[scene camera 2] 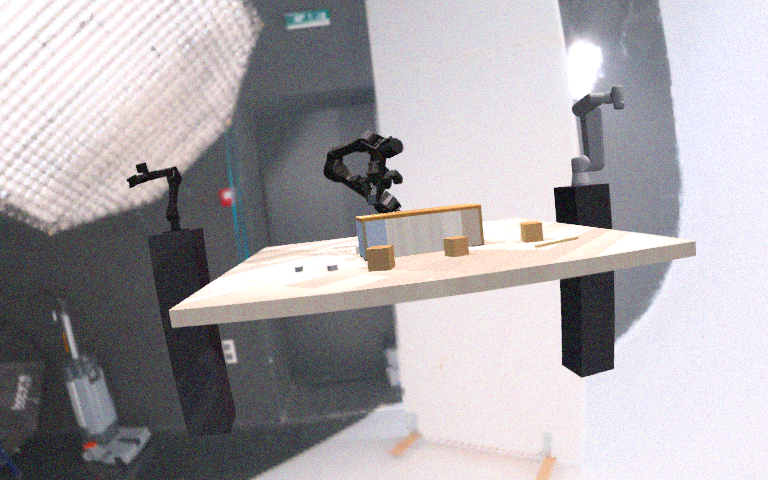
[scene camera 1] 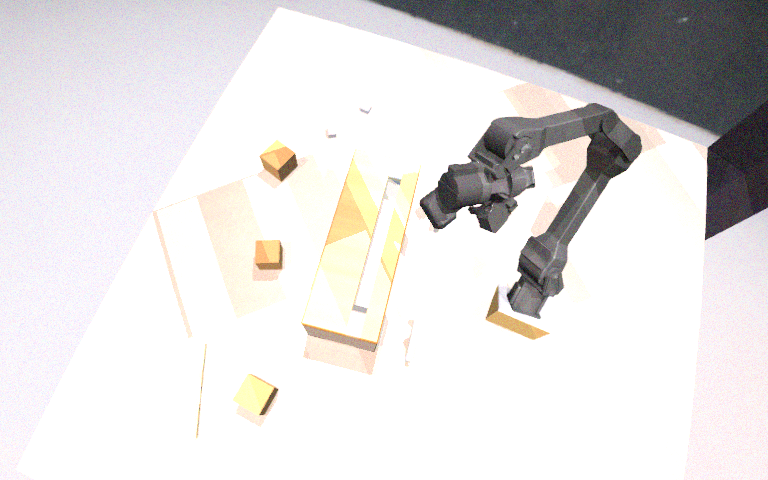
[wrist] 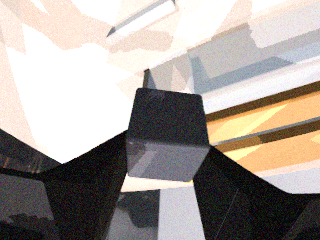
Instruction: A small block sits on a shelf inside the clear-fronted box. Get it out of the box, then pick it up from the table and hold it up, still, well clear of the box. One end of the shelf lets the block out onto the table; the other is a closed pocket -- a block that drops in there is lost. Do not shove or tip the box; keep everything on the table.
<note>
In view: my gripper (scene camera 1: 444,189) and a clear-fronted box (scene camera 1: 348,299).
The clear-fronted box also shows in scene camera 2 (scene camera 2: 416,231) and in the wrist view (wrist: 252,83). My gripper shows as well in scene camera 2 (scene camera 2: 372,201) and in the wrist view (wrist: 161,140).
</note>
